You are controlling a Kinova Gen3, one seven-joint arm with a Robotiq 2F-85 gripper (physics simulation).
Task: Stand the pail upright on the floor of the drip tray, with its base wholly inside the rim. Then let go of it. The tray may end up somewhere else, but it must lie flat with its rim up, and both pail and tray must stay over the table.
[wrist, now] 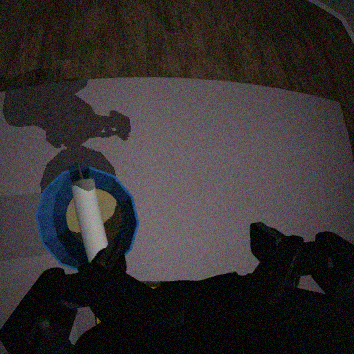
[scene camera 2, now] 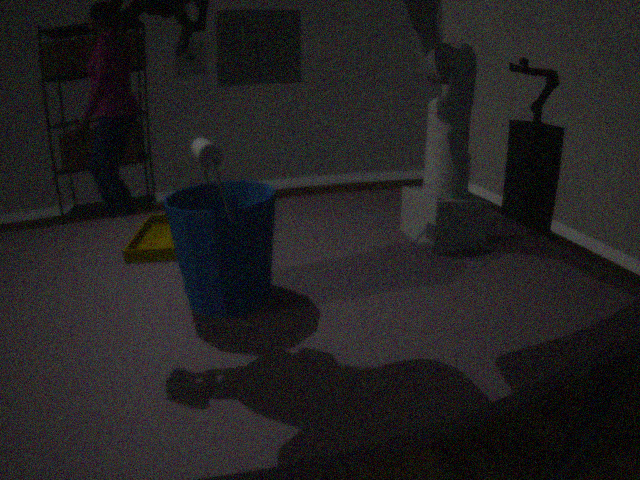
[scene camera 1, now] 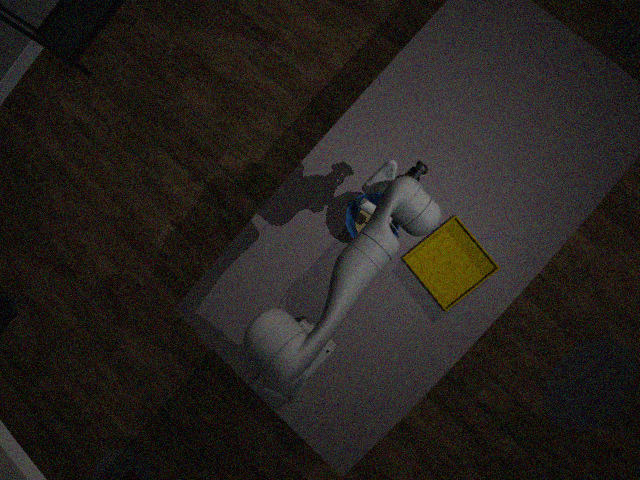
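Where they show: gripper, fingertip midpoint: (wrist: 187,246) (scene camera 2: 148,50); arm's base at its link origin: (scene camera 2: 442,193).
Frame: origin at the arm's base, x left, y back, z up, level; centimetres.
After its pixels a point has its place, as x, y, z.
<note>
The blue pail (scene camera 1: 351,219) {21.5, -40.7, -1.0} (scene camera 2: 227,253) {23.9, -44.5, 0.4} (wrist: 46,215) {16.5, -37.7, 2.7} stands upright on the table, outside the tray. Its handle is raised, with a white grip (scene camera 1: 367,205) {19.4, -46.5, 15.0} (scene camera 2: 206,150) {21.7, -46.4, 14.3} (wrist: 90,220) {16.6, -47.3, 15.0} over the opening. The yellow drip tray (scene camera 1: 449,263) {-12.0, -55.7, -10.1} (scene camera 2: 149,254) {-0.6, -62.3, -8.9} (wrist: 98,320) {-9.2, -44.8, -7.8} lies flat, rim up, beside the pail; the pail covers part of it in scene camera 2. My gripper (wrist: 187,246) {15.6, -55.0, 29.4} is open and empty, above the table. In the wrist view its left fingertip overlaps the pail's rim and the grip's lower end; contact cannot be told. In scene camera 1 the arm hides part of the pail and gripper.
The arm (scene camera 1: 356,268) {7.1, -34.7, 65.6} reaches over the table (scene camera 1: 516,129) {6.6, -106.0, -10.5} from its base near one end. Dark arm and pail shadows lie on the table near the long edge on the pail's side. A shelf rack (scene camera 2: 46,103), a person (scene camera 2: 111,67) and a dark pedestal (scene camera 2: 532,170) stand in the background.
</note>
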